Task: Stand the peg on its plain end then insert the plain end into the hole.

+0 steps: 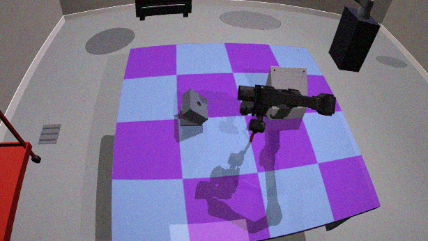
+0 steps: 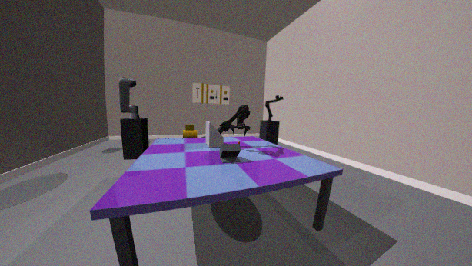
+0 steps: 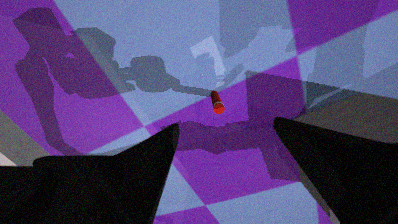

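The red peg lies 6 cm below my gripper tip. From my gripper tip the other things lie so: sloped panel: 25 cm ahead, 16 cm to the right, 6 cm below.
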